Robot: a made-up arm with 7 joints. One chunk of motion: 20 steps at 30 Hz.
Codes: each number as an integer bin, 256 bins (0 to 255) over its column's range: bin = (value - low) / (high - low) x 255, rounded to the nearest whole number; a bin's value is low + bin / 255 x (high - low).
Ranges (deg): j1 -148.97..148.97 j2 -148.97..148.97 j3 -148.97..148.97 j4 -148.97..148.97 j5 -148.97..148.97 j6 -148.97..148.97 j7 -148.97..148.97
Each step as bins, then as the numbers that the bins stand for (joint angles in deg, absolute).
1 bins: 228 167 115 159 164 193 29
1 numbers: 117.42 46.15 -14.60 36.80 42.65 76.53 -115.09
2 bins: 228 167 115 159 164 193 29
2 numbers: 117.42 46.15 -14.60 36.80 42.65 76.53 -115.09
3 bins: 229 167 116 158 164 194 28
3 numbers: 118.59 46.15 -13.44 35.64 42.65 77.70 -116.26
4 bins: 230 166 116 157 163 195 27
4 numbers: 119.76 44.98 -13.44 34.47 41.48 78.87 -117.42
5 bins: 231 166 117 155 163 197 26
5 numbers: 120.93 44.98 -12.27 32.13 41.48 81.20 -118.59
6 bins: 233 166 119 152 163 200 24
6 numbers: 123.27 44.98 -9.93 28.63 41.48 84.71 -120.93
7 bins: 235 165 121 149 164 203 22
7 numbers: 125.60 43.81 -7.59 25.12 42.65 88.21 -123.27
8 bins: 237 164 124 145 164 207 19
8 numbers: 127.94 42.65 -4.09 20.45 42.65 92.89 -126.77
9 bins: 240 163 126 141 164 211 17
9 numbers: 131.44 41.48 -1.75 15.77 42.65 97.56 -129.11
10 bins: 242 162 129 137 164 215 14
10 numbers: 133.78 40.31 1.75 11.10 42.65 102.23 -132.61
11 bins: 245 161 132 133 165 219 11
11 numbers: 137.29 39.14 5.26 6.43 43.81 106.91 -136.12
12 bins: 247 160 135 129 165 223 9
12 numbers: 139.62 37.97 8.76 1.75 43.81 111.58 -138.45
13 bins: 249 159 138 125 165 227 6
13 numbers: 141.96 36.80 12.27 -2.92 43.81 116.26 -141.96
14 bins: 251 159 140 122 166 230 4
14 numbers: 144.30 36.80 14.60 -6.43 44.98 119.76 -144.30
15 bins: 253 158 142 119 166 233 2
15 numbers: 146.63 35.64 16.94 -9.93 44.98 123.27 -146.63
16 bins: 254 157 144 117 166 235 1
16 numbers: 147.80 34.47 19.28 -12.27 44.98 125.60 -147.80
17 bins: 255 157 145 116 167 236 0
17 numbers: 148.97 34.47 20.45 -13.44 46.15 126.77 -148.97
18 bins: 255 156 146 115 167 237 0
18 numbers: 148.97 33.30 21.62 -14.60 46.15 127.94 -148.97
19 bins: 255 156 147 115 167 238 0
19 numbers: 148.97 33.30 22.78 -14.60 46.15 129.11 -148.97
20 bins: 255 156 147 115 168 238 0
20 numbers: 148.97 33.30 22.78 -14.60 47.32 129.11 -148.97
